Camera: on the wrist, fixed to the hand. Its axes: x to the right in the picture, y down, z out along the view.
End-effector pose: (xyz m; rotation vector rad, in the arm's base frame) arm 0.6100 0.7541 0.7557 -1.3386 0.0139 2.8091
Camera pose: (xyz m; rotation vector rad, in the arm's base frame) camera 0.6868 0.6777 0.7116 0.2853 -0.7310 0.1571
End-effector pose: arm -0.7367 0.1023 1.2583 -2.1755 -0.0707 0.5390
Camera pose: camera -0.7255 -0.0140 1.2537 0.2109 -2.4492 -0.7324
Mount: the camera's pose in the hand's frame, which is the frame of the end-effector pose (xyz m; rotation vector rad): -0.0159 0.0742 -0.0890 0.2378 -0.5197 -3.0456
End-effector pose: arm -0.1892 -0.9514 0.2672 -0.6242 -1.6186 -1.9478
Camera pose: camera -0.1301 -1.0481 0.2961 -1.0412 0.7315 0.4092
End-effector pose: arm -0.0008 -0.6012 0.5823 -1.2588 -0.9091 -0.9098
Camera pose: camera 0.0671 -0.6824 0.5326 -0.9065 1.7238 1.2578
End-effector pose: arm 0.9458 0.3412 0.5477 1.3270 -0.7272 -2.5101
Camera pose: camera 1.0246 0.2551 0.5552 -0.2420 -0.7302 0.3672
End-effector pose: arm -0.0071 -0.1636 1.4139 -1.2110 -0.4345 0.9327
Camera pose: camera 0.0209 -0.2253 1.3185 0.7567 -1.5526 -1.4269
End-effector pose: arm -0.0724 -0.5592 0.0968 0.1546 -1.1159 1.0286
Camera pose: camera -0.0693 -0.4766 0.0141 1.6107 -0.0701 -1.7169
